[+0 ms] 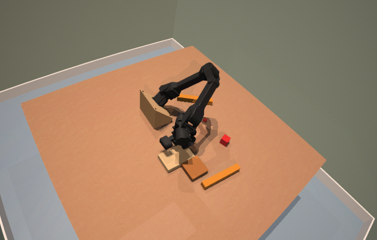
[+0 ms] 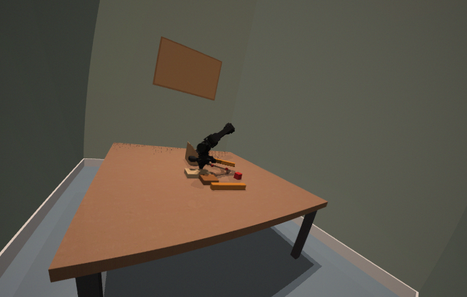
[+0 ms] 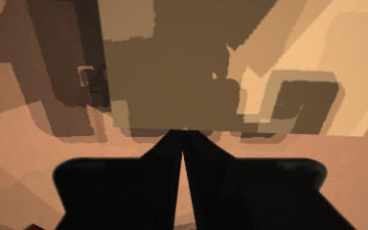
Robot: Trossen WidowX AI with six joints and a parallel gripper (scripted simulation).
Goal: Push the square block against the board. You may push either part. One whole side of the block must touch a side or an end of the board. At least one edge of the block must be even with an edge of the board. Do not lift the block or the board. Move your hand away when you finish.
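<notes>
My gripper tip is 50 mm short of the pale tan flat slab, 50 mm to the left of it and 10 mm below it. Round my gripper tip: orange-brown square block (150 mm ahead, 20 mm to the right).
</notes>
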